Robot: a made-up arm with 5 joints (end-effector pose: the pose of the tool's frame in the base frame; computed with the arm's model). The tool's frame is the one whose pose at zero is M. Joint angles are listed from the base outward.
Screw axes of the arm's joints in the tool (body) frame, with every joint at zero. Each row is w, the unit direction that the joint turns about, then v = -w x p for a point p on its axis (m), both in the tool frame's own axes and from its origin. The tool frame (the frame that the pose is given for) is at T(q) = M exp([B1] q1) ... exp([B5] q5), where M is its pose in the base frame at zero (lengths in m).
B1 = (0, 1, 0, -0.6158, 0, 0.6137)
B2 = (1, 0, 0, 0, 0.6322, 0.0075)
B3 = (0, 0, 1, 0.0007, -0.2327, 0)
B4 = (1, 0, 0, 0, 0.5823, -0.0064)
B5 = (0, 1, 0, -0.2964, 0, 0.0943)
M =
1 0 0 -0.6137
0 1 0 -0.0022
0 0 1 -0.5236
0 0 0 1
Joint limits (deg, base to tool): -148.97..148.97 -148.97..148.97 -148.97..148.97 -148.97..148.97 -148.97..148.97
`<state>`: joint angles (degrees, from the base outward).
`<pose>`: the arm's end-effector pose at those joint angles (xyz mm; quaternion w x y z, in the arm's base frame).
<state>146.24 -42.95 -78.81 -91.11 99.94</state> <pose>340.1 246.5 653.7 0.3816 0.8820 -0.1112 0.2532</pose>
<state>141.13 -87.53 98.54 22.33 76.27</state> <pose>606.7 -326.0 -1.4 0.7637 0.0632 -0.3218 -0.5560</pose>
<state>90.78 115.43 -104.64 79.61 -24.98</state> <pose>42.8 157.3 -122.4 0.1994 0.3156 -0.1609 0.9136</pose>
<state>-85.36 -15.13 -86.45 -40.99 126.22</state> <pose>104.0 288.2 -340.4 0.5491 0.7356 0.3681 -0.1482</pose>
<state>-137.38 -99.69 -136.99 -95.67 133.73</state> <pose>252.5 -86.5 107.8 0.0500 -0.9104 0.0311 -0.4094</pose>
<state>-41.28 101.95 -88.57 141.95 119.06</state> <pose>-502.0 -77.6 145.1 0.1449 -0.7502 0.4237 -0.4865</pose>
